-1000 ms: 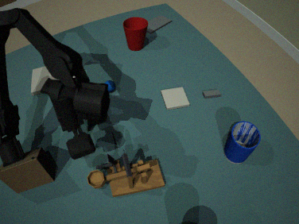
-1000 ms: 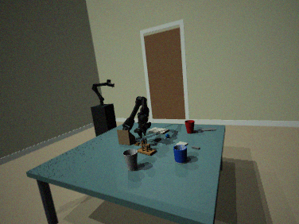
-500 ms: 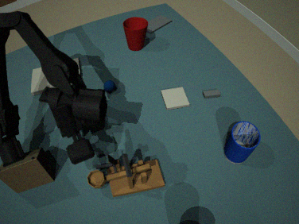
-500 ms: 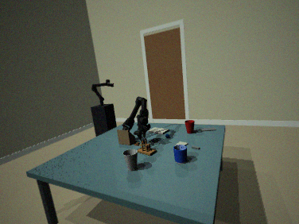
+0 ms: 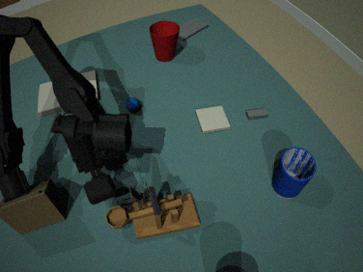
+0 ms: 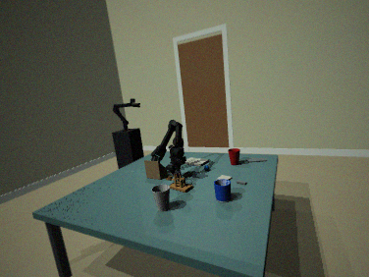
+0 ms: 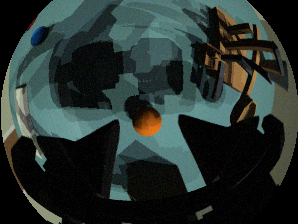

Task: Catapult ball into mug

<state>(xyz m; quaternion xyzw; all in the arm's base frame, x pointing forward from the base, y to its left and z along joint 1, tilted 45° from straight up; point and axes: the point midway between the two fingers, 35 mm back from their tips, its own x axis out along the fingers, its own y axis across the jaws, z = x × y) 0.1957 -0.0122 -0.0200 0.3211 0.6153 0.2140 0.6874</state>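
Now: the orange ball 1 cm below my gripper tip. Round my gripper tip: catapult: 6 cm ahead, 12 cm to the right, 3 cm above; then white tile: 35 cm ahead, 2 cm to the left, 2 cm below; then blue ball: 19 cm ahead, 17 cm to the left.
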